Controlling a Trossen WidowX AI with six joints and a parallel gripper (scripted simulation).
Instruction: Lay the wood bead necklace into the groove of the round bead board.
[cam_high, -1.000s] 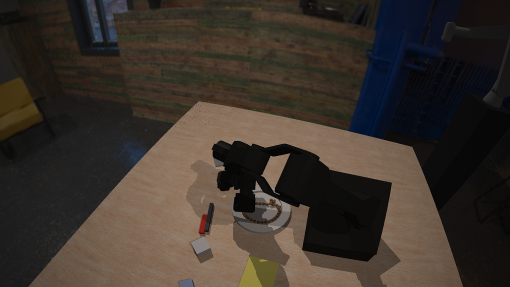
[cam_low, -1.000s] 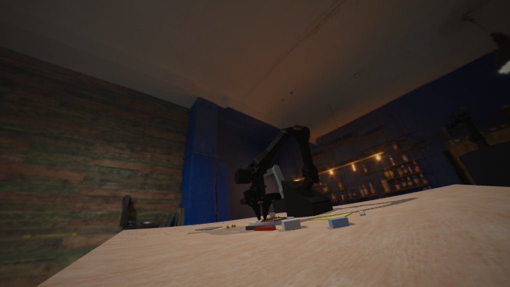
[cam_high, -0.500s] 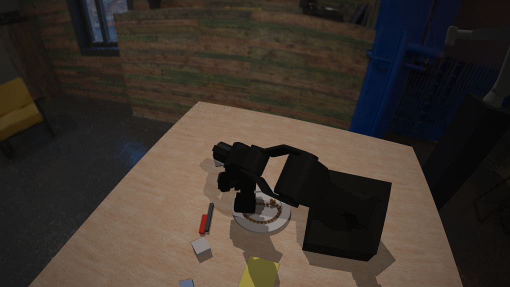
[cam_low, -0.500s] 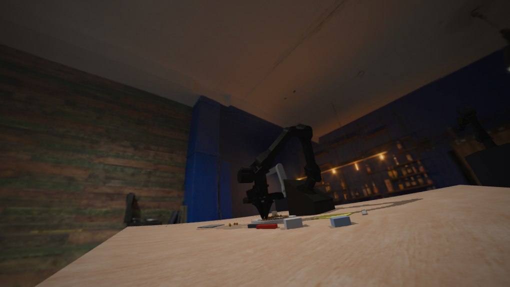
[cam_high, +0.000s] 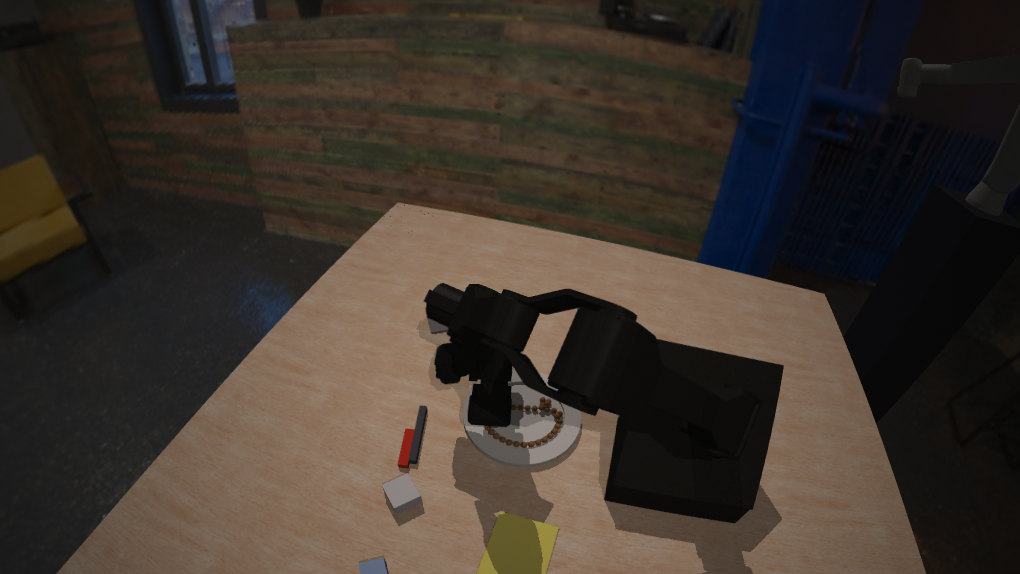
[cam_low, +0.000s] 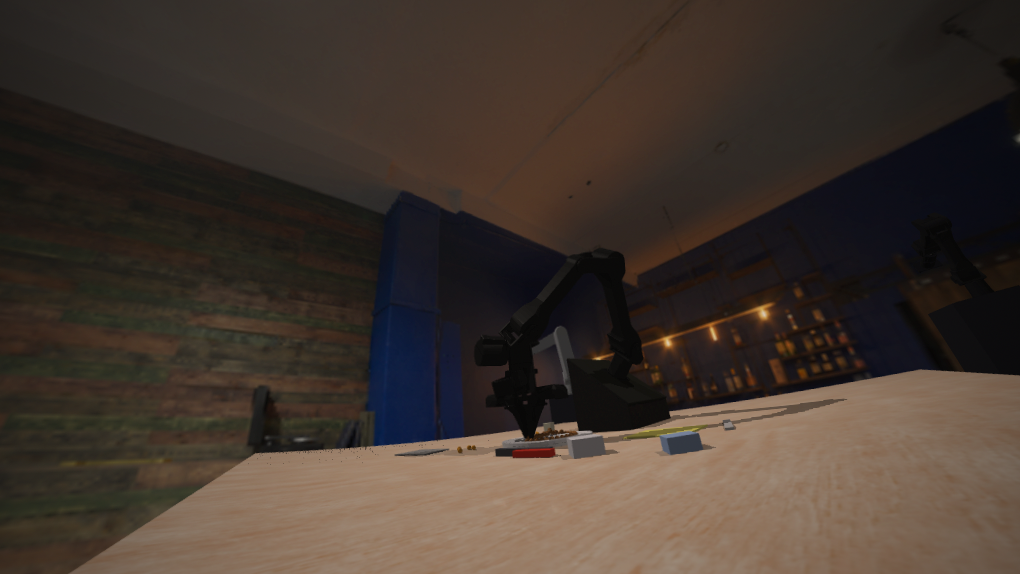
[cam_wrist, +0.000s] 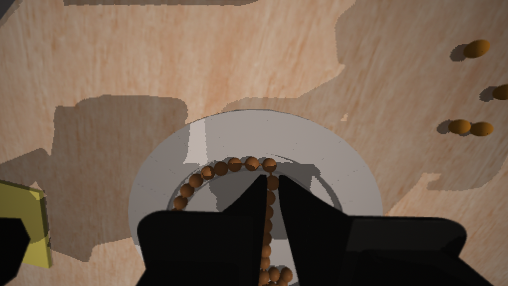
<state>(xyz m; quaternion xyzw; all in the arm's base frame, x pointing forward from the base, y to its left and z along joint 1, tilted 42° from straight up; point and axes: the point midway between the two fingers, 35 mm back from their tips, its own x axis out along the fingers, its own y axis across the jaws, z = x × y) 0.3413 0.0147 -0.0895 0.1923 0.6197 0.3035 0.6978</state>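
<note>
Right now the round white bead board is 50 mm behind my gripper tip and 10 mm below it. The rest, counted from my gripper tip: grey block (90 mm ahead, 200 mm to the left); then dark bar (110 mm ahead, 100 mm to the left, 10 mm below); then pale cube (190 mm behind, 110 mm to the right).
</note>
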